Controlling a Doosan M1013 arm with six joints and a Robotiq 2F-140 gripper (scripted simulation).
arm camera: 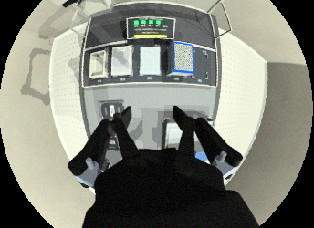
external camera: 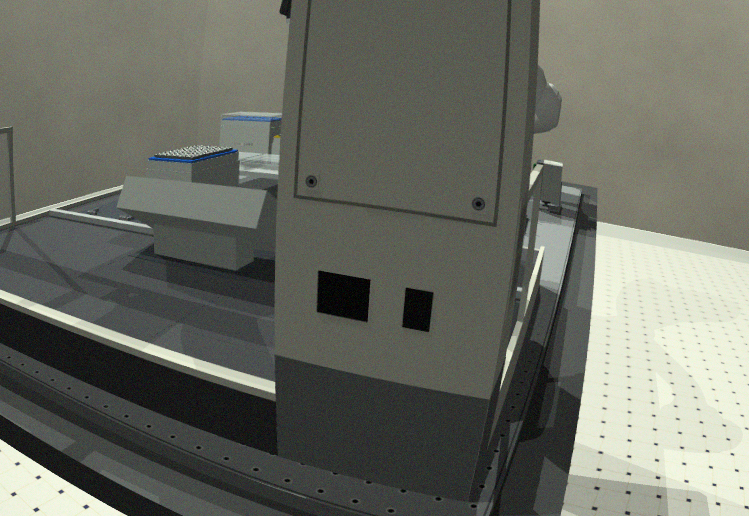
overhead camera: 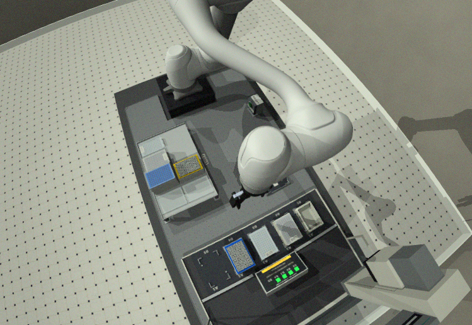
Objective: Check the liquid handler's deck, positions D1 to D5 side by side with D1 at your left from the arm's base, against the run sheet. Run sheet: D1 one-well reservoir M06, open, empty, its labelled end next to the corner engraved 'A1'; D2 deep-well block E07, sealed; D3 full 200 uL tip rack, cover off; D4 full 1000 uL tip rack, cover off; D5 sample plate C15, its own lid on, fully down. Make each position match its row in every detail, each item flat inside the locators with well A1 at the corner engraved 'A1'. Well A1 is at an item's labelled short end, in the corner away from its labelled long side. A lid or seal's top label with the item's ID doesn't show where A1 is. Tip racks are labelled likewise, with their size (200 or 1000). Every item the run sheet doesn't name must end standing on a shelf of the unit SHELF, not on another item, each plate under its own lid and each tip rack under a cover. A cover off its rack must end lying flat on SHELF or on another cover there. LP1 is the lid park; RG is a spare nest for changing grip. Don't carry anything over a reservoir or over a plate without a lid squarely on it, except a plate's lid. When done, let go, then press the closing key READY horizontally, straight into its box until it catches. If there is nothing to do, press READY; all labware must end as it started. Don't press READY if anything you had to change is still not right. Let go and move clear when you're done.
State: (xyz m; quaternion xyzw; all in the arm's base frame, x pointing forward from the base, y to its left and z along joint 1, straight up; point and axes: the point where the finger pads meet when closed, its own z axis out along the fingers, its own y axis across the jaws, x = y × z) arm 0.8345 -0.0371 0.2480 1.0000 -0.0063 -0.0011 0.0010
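My hand is 17 cm short of the flat lid and 25 cm above it. Also, from my hand: sealed deep-well block 17 cm ahead, 13 cm to the left, 24 cm below; then white well plate 17 cm ahead, 26 cm below; then blue-rimmed tip rack 17 cm ahead, 12 cm to the right, 20 cm below.
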